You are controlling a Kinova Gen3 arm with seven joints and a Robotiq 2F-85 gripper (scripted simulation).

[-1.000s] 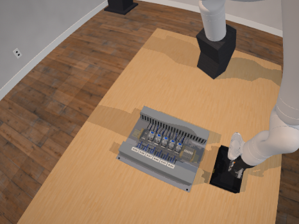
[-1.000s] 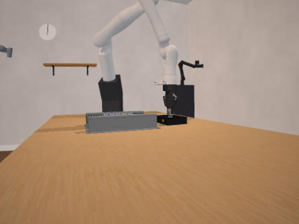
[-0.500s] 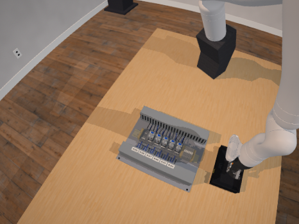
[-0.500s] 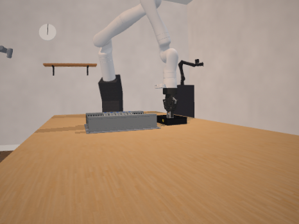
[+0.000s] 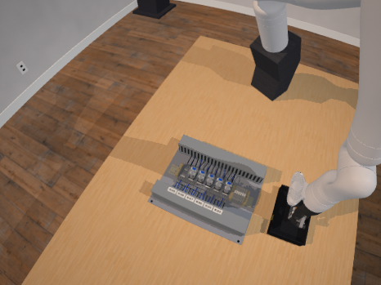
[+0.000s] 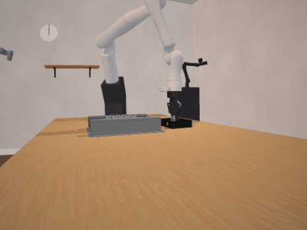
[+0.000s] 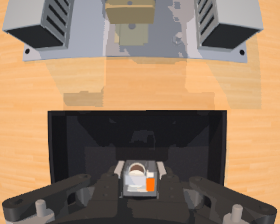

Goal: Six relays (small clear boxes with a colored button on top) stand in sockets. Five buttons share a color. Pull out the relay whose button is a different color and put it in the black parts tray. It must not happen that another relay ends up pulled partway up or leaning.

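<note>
Right now my hand is 1 cm above the relay. Round my hand: black parts tray 2 cm below.
</note>
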